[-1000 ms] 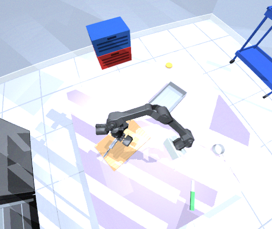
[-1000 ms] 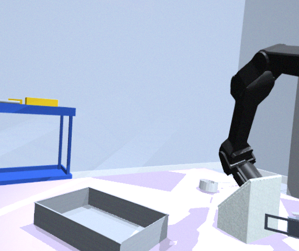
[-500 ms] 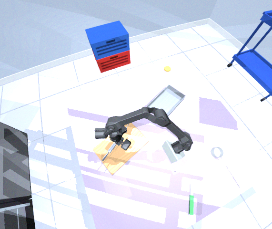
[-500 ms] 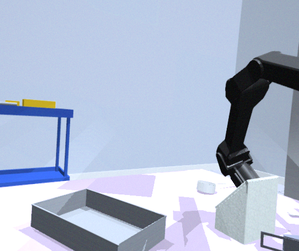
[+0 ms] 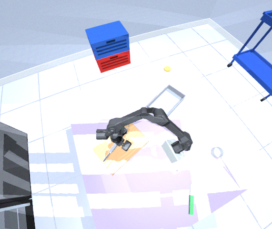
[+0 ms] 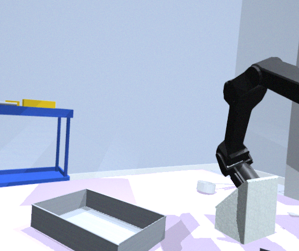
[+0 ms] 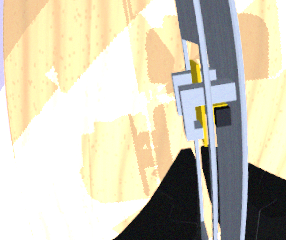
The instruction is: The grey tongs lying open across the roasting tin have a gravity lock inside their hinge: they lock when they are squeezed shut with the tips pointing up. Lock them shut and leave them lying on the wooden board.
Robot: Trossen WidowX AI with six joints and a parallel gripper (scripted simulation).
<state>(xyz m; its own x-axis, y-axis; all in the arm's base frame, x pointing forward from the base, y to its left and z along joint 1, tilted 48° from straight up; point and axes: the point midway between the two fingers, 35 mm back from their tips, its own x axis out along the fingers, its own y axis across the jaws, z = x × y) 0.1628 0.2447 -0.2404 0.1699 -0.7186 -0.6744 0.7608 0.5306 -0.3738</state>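
The yellow mark lies 40 mm above my gripper tip, 30 mm to the right of it and 20 mm ahead of it. Round my gripper tip: roasting tin 470 mm to the right, 240 mm ahead, 50 mm below; wooden board 70 mm below.
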